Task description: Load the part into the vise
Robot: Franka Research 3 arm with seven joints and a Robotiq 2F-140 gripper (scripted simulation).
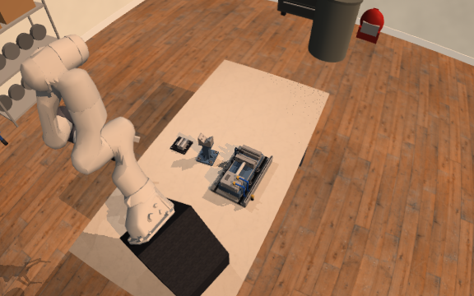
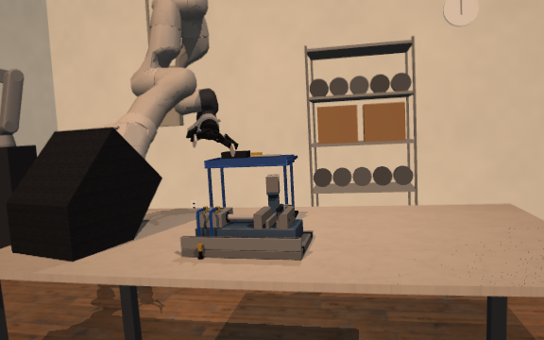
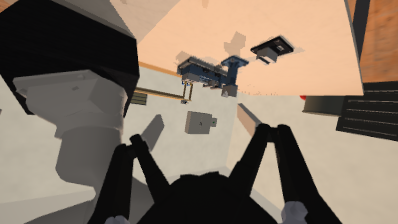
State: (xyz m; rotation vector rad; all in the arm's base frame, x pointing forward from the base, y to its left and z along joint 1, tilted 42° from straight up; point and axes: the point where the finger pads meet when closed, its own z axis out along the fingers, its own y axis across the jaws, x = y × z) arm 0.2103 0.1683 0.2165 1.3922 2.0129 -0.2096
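Now: hand 25 cm short of the part, 22 cm above it and 7 cm to the left of it. Also, from my hand: vise (42 cm to the right, 22 cm ahead, 21 cm below); then dark infeed plate (26 cm ahead, 24 cm below, 6 cm to the right).
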